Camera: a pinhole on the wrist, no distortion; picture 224 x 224 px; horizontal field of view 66.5 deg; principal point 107.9 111.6 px. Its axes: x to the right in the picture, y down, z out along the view. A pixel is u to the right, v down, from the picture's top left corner.
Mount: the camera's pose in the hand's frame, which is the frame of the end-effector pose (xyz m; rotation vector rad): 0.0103 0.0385 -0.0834 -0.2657 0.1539 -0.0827
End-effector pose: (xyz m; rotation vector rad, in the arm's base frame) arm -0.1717 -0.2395 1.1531 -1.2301 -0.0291 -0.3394
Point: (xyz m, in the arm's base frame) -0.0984 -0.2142 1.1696
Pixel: 165.9 33.5
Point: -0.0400 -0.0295 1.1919
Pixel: 121.6 80.4
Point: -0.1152 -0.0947 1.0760
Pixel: 72.5 137.4
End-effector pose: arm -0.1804 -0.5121 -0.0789 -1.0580 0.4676 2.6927
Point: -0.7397 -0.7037 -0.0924
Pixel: 215.4 192.3
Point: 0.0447 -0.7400 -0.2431
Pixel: behind the camera
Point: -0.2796 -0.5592 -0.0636
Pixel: 133.9 115.2
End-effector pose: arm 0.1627 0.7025 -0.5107 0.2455 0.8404 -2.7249
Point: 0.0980 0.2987 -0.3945
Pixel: 118.5 144.1
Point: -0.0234 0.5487 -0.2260
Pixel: 143.9 13.4
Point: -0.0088 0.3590 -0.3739
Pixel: 154.6 114.5
